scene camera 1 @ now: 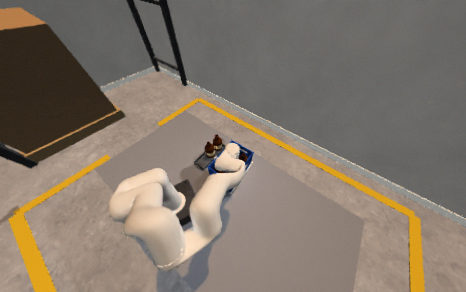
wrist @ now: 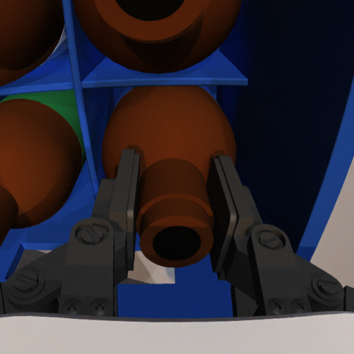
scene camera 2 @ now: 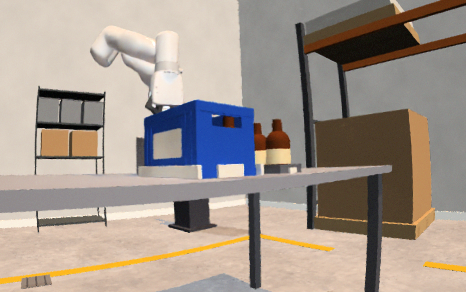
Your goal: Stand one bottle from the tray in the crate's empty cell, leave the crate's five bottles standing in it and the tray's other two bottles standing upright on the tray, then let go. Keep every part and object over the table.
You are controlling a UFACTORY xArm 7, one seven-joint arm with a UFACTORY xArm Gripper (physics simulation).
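Seen in the pictures: arm's base at its link origin: (scene camera 1: 174, 203).
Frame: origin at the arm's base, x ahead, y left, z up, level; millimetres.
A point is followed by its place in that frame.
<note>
My gripper (wrist: 172, 180) is shut on the neck of a brown bottle (wrist: 167, 120). That bottle is in a corner cell of the blue crate (scene camera 1: 243, 147) {x 528, y -165, z 43 mm} (scene camera 2: 225, 150) {x 532, y -162, z -66 mm} (wrist: 326, 200), beside a divider; its base is hidden, so I cannot tell whether it rests on the crate floor. In the wrist view another crate bottle (wrist: 160, 57) stands beyond the divider, with one bottle (wrist: 40, 160) to the left and one (wrist: 25, 40) at upper left. Two bottles (scene camera 1: 210, 150) {x 417, y 52, z -23 mm} (scene camera 2: 277, 145) {x 546, y 35, z -49 mm}, (scene camera 1: 217, 142) {x 504, y 47, z -16 mm} (scene camera 2: 258, 140) {x 462, y 54, z -27 mm} stand upright on the dark tray (scene camera 1: 202, 161) {x 349, y 93, z -124 mm}.
The crate stands on the grey table (scene camera 1: 300, 220) {x 332, y -693, z -130 mm} (scene camera 2: 100, 192) {x 612, y -498, z -137 mm}, right beside the tray. The crate's side wall rises close to the right finger in the wrist view. A large brown box (scene camera 2: 365, 170) and a tall rack (scene camera 2: 306, 125) stand beyond the table.
</note>
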